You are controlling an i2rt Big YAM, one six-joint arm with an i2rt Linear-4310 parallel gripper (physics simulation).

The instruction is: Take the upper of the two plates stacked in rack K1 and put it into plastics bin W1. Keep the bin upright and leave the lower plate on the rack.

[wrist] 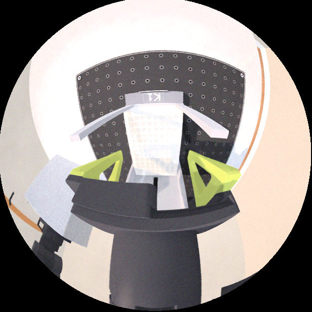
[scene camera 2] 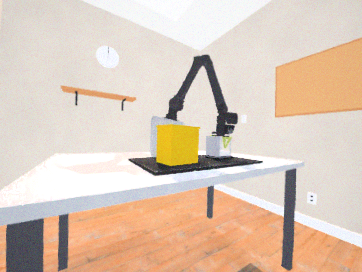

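Seen in the pictures: arm's base, link origin: [scene camera 2: 170, 121].
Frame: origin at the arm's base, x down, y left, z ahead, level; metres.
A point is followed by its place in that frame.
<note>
Rack K1 [scene camera 2: 213, 146] {x 0.174, y 0.094, z 0.361 m} [wrist: 172, 194] stands on the dark board, with its label at the far end in the wrist view. A pale, gridded upper plate [wrist: 152, 142] lies in the rack; the lower plate cannot be made out beneath it. My gripper [scene camera 2: 223, 142] {x 0.181, y 0.168, z 0.345 m} [wrist: 154, 154] is open and empty, pointing down low at the rack. Its green fingers are spread on either side of the plate in the wrist view; in the scene view the rack partly hides them. The yellow plastics bin W1 [scene camera 2: 177, 145] {x 0.162, y -0.228, z 0.441 m} stands upright, left of the rack in the scene view. The bin does not show in the wrist view.
The dark perforated board [scene camera 2: 150, 169] {x 0.250, y -0.369, z 0.474 m} [wrist: 100, 92] lies on the white table [scene camera 2: 100, 177] {x 0.263, y -0.535, z 0.460 m}. A tall grey block [scene camera 2: 155, 132] {x 0.095, y -0.145, z 0.040 m} [wrist: 52, 185] stands behind the bin by the arm's base. Two pale guide arms [wrist: 100, 121] flare out from the rack's labelled end.
</note>
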